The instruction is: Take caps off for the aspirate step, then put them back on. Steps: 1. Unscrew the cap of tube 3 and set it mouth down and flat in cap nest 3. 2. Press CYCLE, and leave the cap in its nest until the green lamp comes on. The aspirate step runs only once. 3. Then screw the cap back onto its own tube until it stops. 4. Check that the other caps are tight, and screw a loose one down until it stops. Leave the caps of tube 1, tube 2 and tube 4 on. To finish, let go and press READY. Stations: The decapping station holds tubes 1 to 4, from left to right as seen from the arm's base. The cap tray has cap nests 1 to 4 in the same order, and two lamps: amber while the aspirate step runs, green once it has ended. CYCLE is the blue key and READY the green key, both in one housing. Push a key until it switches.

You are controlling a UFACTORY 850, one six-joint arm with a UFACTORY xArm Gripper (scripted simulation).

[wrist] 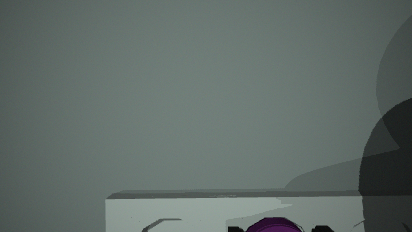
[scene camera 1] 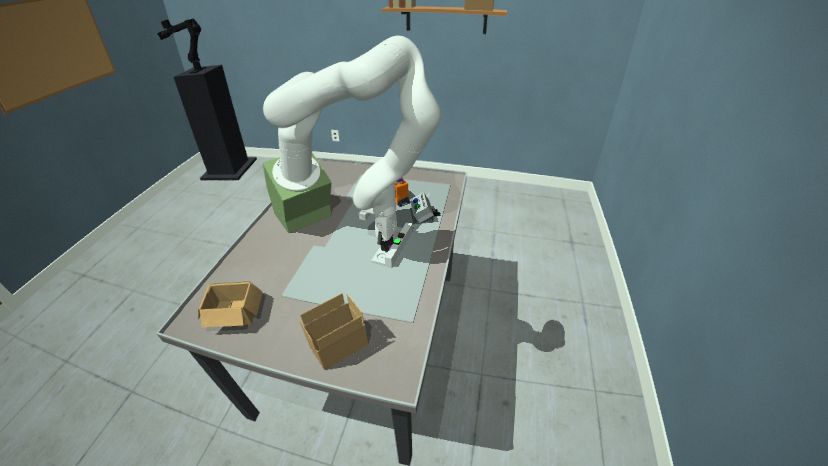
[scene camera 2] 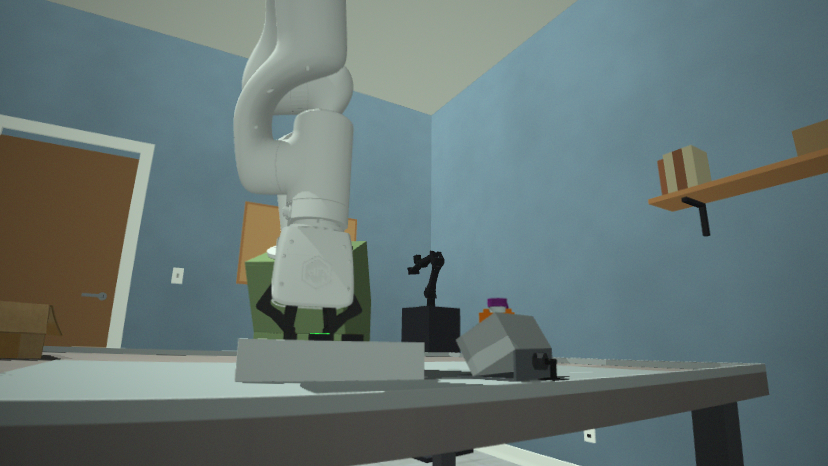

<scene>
A grey key housing [scene camera 2: 505,347]: 55 cm from the lens.
</scene>
